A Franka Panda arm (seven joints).
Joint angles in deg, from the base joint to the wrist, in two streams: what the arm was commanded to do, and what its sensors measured. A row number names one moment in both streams.
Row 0, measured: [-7.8, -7.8, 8.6, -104.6, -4.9, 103.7, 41.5]
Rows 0 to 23, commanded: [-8.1, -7.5, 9.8, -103.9, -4.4, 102.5, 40.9]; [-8.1, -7.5, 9.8, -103.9, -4.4, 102.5, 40.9]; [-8.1, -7.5, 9.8, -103.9, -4.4, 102.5, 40.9]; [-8.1, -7.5, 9.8, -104.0, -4.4, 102.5, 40.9]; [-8.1, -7.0, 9.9, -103.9, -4.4, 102.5, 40.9]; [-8.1, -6.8, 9.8, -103.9, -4.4, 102.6, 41.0]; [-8.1, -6.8, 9.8, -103.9, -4.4, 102.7, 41.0]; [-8.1, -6.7, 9.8, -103.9, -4.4, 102.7, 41.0]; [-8.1, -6.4, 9.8, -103.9, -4.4, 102.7, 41.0]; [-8.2, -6.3, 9.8, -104.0, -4.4, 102.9, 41.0]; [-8.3, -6.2, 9.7, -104.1, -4.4, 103.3, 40.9]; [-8.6, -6.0, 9.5, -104.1, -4.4, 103.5, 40.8]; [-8.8, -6.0, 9.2, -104.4, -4.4, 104.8, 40.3]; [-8.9, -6.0, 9.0, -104.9, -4.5, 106.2, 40.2]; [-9.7, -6.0, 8.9, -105.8, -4.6, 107.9, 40.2]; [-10.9, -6.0, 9.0, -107.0, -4.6, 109.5, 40.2]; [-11.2, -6.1, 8.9, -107.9, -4.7, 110.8, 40.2]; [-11.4, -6.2, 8.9, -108.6, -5.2, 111.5, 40.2]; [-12.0, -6.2, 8.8, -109.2, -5.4, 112.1, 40.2]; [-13.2, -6.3, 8.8, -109.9, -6.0, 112.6, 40.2]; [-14.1, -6.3, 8.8, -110.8, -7.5, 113.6, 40.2]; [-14.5, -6.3, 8.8, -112.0, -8.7, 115.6, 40.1]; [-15.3, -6.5, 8.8, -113.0, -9.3, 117.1, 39.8]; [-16.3, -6.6, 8.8, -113.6, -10.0, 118.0, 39.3]
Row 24, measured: [-13.8, -5.3, 8.4, -110.3, -7.7, 114.0, 41.3]
